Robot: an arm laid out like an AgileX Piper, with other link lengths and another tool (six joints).
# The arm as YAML. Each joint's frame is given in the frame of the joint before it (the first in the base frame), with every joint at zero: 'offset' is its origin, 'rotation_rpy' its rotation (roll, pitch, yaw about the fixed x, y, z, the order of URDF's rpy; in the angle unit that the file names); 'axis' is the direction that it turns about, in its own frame. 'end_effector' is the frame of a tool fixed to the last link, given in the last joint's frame.
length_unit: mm
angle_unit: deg
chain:
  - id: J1
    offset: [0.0, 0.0, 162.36]
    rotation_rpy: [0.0, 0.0, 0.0]
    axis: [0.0, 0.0, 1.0]
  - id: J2
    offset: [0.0, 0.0, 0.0]
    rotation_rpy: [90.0, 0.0, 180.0]
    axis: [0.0, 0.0, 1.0]
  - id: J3
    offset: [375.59, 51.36, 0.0]
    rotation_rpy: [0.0, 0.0, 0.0]
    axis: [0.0, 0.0, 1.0]
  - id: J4
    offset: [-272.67, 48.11, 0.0]
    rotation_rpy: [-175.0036, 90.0, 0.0]
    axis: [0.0, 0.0, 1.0]
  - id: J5
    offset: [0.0, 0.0, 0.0]
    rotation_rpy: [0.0, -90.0, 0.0]
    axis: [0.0, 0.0, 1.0]
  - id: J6
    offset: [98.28, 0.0, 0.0]
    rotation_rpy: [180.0, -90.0, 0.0]
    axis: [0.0, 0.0, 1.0]
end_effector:
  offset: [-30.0, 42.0, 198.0]
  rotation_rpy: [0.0, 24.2, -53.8]
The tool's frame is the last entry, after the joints.
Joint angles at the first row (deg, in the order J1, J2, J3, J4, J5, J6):
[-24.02, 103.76, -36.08, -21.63, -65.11, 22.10]
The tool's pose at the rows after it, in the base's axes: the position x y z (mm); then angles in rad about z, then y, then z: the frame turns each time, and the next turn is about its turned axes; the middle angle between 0 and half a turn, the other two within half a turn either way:
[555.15 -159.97 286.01 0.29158 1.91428 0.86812]
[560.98 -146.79 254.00 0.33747 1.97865 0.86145]
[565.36 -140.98 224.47 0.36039 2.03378 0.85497]
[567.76 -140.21 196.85 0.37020 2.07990 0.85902]
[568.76 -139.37 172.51 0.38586 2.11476 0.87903]
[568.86 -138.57 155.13 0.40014 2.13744 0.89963]
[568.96 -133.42 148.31 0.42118 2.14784 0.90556]
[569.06 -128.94 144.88 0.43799 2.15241 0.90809]
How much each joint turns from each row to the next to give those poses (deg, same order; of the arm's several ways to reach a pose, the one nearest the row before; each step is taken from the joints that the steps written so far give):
[0.00, 1.88, 1.93, -3.25, 0.00, -2.59]
[0.00, 2.94, 0.30, -2.80, 0.00, -1.85]
[0.00, 3.03, 0.00, -1.21, 0.00, -2.30]
[0.00, 2.86, 0.00, -0.09, 0.00, -1.93]
[-0.01, 2.47, 0.00, -0.14, 0.00, -0.81]
[0.00, 1.74, 0.00, -0.13, 0.00, -0.27]
[0.01, 0.65, 0.00, -1.01, 0.00, -0.09]
[-0.01, 0.37, 0.00, -0.88, -0.11, -0.03]

